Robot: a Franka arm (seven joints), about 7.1 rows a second.
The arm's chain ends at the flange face. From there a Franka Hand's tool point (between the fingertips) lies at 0.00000 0.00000 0.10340 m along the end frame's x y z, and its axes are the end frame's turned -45 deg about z.
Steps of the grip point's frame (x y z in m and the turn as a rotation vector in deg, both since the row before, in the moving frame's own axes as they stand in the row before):
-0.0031 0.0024 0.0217 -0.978 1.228 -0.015
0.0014 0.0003 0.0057 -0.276 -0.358 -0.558
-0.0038 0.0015 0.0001 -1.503 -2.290 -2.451
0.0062 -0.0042 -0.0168 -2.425 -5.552 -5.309
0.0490 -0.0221 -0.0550 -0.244 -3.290 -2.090
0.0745 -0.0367 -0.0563 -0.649 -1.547 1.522
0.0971 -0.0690 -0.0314 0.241 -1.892 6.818
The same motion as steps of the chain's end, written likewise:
-0.0033 0.0042 0.0217 0.177 1.560 -0.015
0.0013 -0.0016 0.0057 -0.448 -0.058 -0.558
-0.0007 -0.0011 0.0002 -2.682 -0.556 -2.451
0.0049 -0.0177 -0.0162 -5.641 -2.211 -5.309
0.0228 -0.0549 -0.0548 -2.499 -2.154 -2.090
0.0279 -0.0814 -0.0563 -1.553 -0.635 1.522
0.0227 -0.1194 -0.0313 -1.167 -1.508 6.818

